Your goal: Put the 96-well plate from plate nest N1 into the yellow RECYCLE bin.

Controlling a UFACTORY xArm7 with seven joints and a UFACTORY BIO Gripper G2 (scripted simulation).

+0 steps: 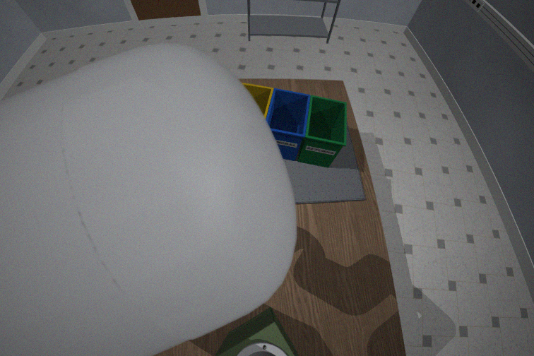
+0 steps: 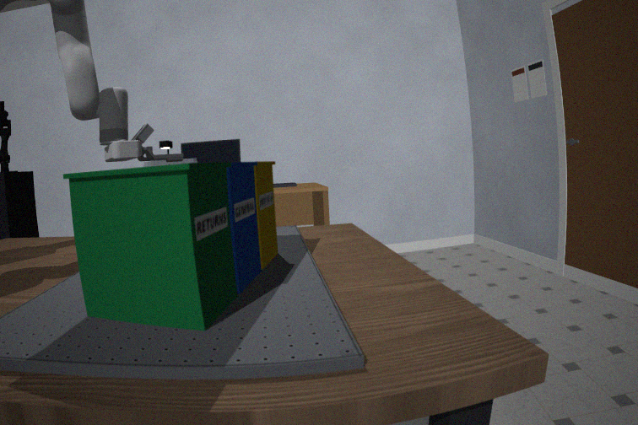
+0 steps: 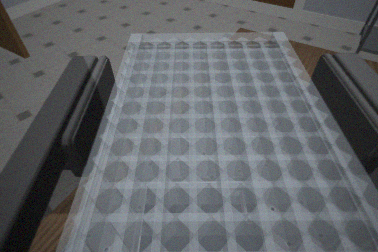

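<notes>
Right now my hand is 20 cm short of the yellow recycle bin, 23 cm to the left of it and 12 cm above it. Also, from my hand: clear 96-well plate: 1 cm below; then blue bin: 19 cm ahead, 36 cm to the right, 12 cm below; then black plate nest N1: 20 cm below.
</notes>
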